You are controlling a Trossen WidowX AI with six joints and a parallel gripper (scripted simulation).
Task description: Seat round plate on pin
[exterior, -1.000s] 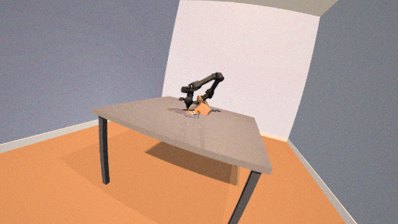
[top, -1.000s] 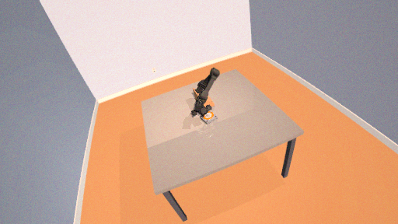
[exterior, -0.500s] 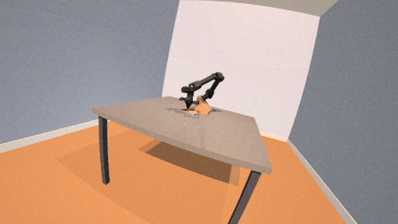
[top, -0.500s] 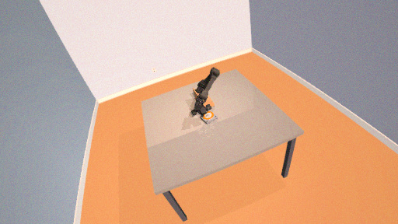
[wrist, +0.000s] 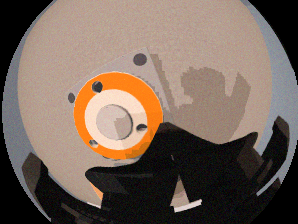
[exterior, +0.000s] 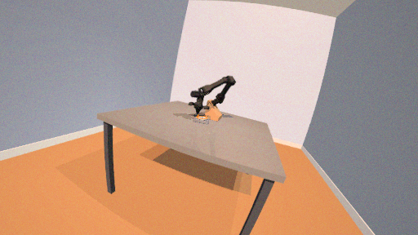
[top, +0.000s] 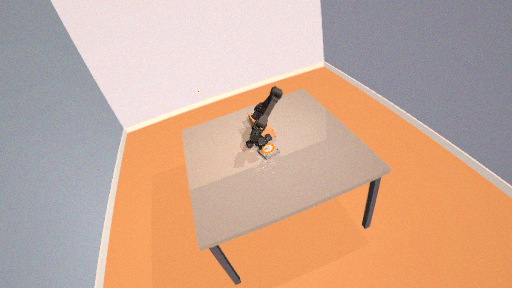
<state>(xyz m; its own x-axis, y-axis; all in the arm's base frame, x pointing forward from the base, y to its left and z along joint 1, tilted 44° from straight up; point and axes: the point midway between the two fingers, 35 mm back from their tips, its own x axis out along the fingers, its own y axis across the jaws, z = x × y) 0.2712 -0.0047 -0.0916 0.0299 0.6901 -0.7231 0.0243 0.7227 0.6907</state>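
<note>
My gripper tip is now 1 cm short of the grey base, 5 cm to the right of it and 2 cm above it.
</note>
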